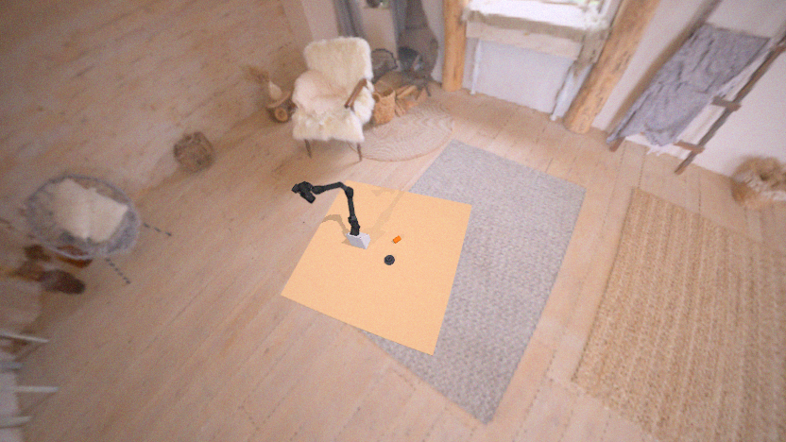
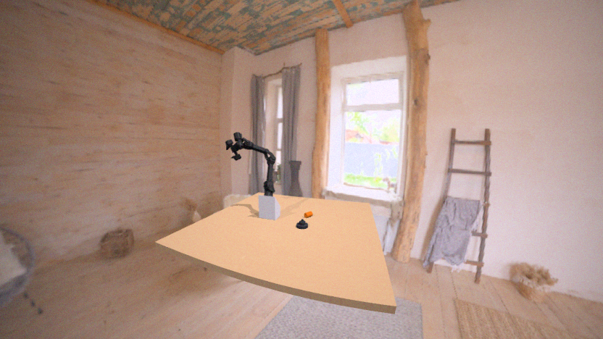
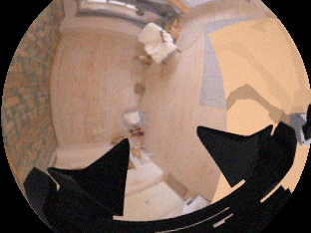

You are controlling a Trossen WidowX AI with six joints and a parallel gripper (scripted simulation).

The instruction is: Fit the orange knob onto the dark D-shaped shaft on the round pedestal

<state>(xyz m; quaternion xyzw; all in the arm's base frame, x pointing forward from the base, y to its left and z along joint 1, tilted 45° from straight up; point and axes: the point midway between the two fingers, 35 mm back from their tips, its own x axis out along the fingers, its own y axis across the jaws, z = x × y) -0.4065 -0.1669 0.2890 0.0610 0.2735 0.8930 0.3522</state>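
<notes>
Right now the orange knob is 720 mm ahead of my gripper tip, 480 mm below it and 20 mm to the right of it. From my gripper tip the other things lie so: dark round pedestal (710 mm ahead, 470 mm below, 210 mm to the right).
</notes>
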